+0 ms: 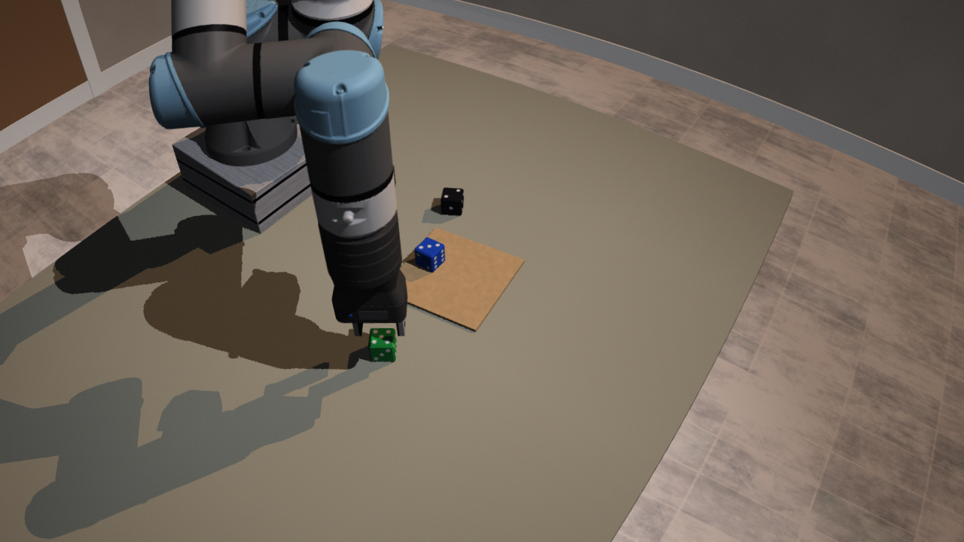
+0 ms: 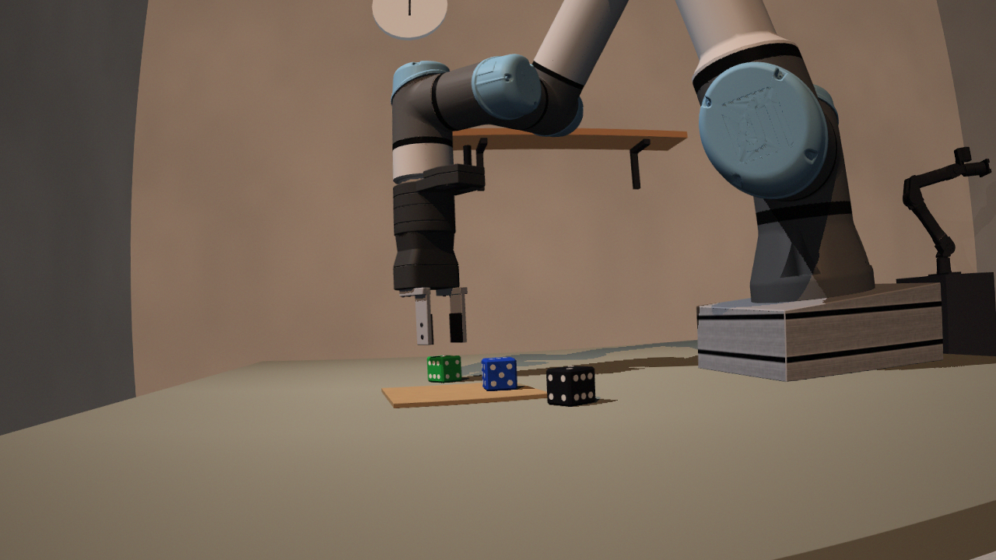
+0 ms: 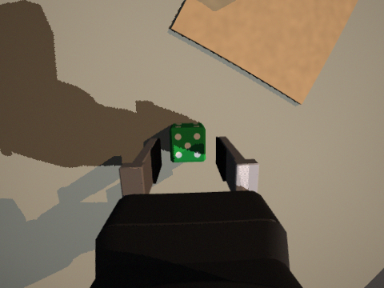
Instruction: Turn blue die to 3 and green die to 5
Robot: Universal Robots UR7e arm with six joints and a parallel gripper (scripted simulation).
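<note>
Now: hand 5 cm above the green die. From my hand the other things lie so: brown mat: 15 cm to the left, 6 cm below; then black die: 26 cm to the left, 9 cm behind, 5 cm below; then blue die: 15 cm to the left, 4 cm below, 4 cm behind.
</note>
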